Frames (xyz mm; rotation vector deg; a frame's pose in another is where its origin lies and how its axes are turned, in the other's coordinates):
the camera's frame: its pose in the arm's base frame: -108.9 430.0 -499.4 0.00 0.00 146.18
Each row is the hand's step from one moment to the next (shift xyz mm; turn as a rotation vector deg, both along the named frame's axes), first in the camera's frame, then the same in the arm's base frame.
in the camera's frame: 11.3 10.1 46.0 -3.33 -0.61 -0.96
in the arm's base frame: -15.0 -2.1 46.0 3.11 -1.35 -0.96
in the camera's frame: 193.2 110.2 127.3 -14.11 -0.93 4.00
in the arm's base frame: -221.8 16.0 127.3 12.24 -7.08 4.00
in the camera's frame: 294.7 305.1 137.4 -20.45 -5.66 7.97
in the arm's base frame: -414.6 -89.4 137.4 20.14 -6.68 7.97
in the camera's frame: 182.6 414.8 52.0 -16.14 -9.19 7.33
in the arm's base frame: -382.6 -243.0 52.0 18.52 -1.35 7.33
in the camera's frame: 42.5 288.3 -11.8 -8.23 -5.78 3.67
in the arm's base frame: -195.8 -215.9 -11.8 10.05 0.22 3.67
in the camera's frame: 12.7 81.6 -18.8 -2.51 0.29 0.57
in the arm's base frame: -56.0 -60.7 -18.8 1.92 -1.64 0.57
